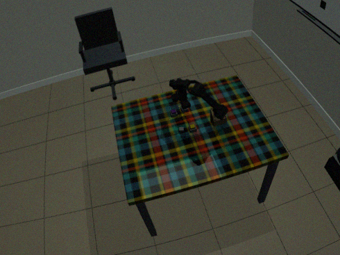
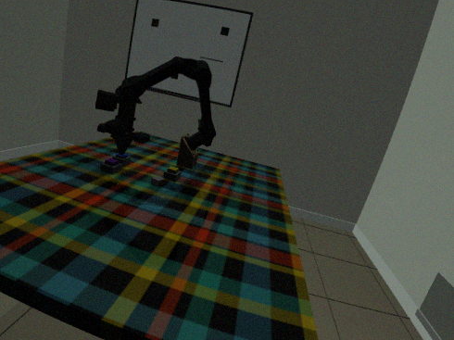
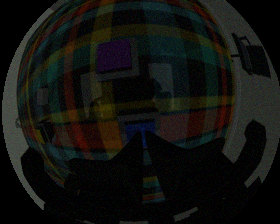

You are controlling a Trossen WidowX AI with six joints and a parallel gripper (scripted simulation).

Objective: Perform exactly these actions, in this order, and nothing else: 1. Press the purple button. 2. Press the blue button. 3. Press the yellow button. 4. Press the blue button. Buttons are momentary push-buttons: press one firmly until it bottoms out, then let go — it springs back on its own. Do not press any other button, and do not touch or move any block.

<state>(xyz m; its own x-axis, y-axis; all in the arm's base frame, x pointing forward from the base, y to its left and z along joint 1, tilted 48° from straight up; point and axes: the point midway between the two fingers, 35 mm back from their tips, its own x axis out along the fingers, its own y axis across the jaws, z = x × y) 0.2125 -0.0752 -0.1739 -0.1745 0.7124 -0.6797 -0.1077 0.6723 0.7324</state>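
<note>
Now: gripper tip 10 mm above the blue button. From my gripper tip the other things lie so: yellow button (210 mm to the left, 20 mm behind); small grey block (200 mm to the left, 60 mm ahead, 20 mm below); purple button (80 mm ahead, 30 mm to the left).
</note>
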